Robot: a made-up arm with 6 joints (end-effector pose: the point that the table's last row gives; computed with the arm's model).
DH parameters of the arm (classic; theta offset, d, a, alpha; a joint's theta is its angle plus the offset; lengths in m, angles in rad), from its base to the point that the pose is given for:
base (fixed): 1.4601 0 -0.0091 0
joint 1: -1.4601 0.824 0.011 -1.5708
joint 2: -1.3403 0 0.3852 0
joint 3: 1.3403 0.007 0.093 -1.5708
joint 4: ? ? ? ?
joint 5: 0 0.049 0.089 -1.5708
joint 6: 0 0.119 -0.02 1.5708
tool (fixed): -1.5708 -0.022 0 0
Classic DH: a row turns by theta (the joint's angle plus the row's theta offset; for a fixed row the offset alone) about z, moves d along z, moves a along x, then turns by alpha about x.
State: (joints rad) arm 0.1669 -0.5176 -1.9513 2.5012 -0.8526 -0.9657
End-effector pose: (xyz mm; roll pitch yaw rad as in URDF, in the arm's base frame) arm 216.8 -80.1 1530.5 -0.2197 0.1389 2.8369
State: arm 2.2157 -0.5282 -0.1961 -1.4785 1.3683 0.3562
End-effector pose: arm -106.4 269.7 827.7 -2.6678 -0.2120 -2.4295
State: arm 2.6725 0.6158 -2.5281 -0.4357 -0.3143 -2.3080
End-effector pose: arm -695.2 209.6 1458.5 -1.8931 0.6219 -0.3079
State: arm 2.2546 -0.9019 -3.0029 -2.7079 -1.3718 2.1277
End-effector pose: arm 284.6 -354.0 1454.6 3.0460 0.8598 -0.2038
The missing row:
joint 4: 0 0.445 0.01 1.5708
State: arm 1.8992 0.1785 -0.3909 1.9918 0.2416 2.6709
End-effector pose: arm -46.9 416.1 634.9 2.5863 -1.1904 -0.6136
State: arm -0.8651 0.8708 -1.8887 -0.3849 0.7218 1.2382
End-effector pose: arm 605.0 -635.6 738.4 1.2491 -1.1563 1.6127
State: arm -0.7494 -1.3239 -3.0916 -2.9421 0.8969 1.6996
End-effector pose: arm -718.7 561.7 1056.5 -0.3577 -0.5822 -0.5629
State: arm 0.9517 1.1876 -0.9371 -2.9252 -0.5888 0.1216
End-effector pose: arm 124.8 178.4 401.7 1.3773 -0.7358 0.7902
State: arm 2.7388 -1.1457 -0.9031 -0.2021 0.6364 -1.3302
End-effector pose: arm -189.8 32.6 1435.7 3.0822 -0.1475 -0.5237
